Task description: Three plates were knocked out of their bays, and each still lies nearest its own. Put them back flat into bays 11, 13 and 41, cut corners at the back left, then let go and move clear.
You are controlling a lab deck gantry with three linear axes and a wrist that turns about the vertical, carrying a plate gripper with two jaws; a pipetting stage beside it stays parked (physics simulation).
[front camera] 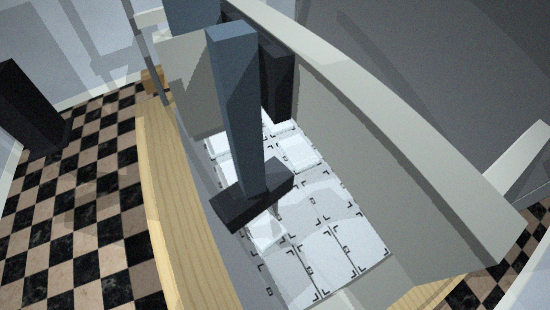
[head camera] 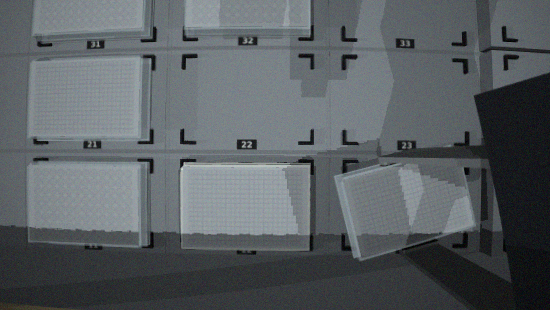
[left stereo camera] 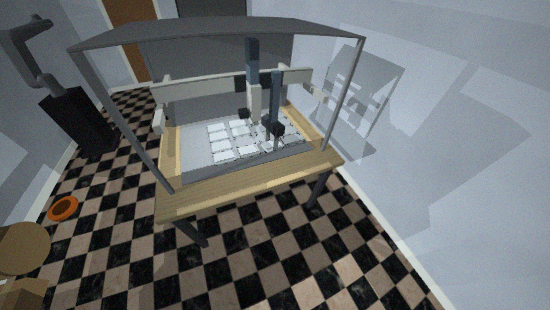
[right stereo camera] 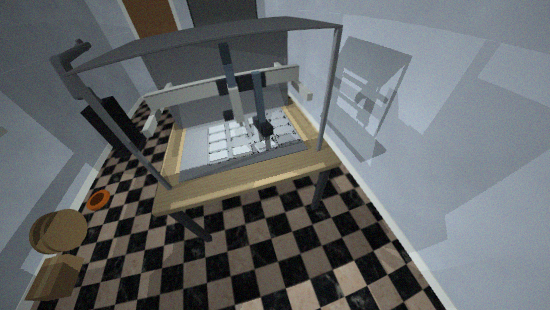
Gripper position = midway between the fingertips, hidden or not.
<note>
I see my gripper (head camera: 406, 201), a plate (head camera: 224, 206) and a plate (head camera: 88, 203).
My gripper also shows in the front camera view (front camera: 258, 223).
</note>
